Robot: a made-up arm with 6 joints.
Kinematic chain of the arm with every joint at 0, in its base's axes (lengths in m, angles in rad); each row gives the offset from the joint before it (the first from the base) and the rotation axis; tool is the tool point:
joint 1: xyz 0 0 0.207 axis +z
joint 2: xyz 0 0.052 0 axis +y
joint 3: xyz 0 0 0.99 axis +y
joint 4: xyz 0 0 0.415 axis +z
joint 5: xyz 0 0 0 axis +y
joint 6: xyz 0 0 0.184 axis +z
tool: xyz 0 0 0
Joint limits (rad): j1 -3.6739..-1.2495 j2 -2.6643..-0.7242 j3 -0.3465..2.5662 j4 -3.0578..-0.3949 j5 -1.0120..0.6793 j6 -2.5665..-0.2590
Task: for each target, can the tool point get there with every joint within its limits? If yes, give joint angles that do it. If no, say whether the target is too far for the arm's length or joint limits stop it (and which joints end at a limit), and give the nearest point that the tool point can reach.
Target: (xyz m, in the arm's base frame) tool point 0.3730 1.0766 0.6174
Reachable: yes | joints -1.9254 -1.7210 1.4875 -1.9088 0.4530 -1.3999
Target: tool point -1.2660 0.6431 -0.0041
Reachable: no: joint limits stop it (at a limit: joint 1, joint 5) | nearest point -0.3793 0.9382 -0.0041 | short by 0.935 m
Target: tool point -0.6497 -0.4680 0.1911
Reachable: no: joint limits stop it (at a limit: joint 1, joint 2, joint 3) | nearest point 0.0534 -0.2237 0.7295 | short by 0.919 m
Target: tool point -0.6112 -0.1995 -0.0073
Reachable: no: joint limits stop it (at a limit: joint 1, joint 2, joint 3, joint 5) | nearest point -0.1781 0.4055 -0.1102 | short by 0.751 m
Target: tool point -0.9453 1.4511 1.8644
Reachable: no: too far | nearest point -0.3828 1.0478 1.3101 | short by 0.887 m
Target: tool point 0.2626 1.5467 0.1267
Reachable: yes | joints -1.7460 -1.6412 0.1480 -2.2943 0.4747 -1.4073
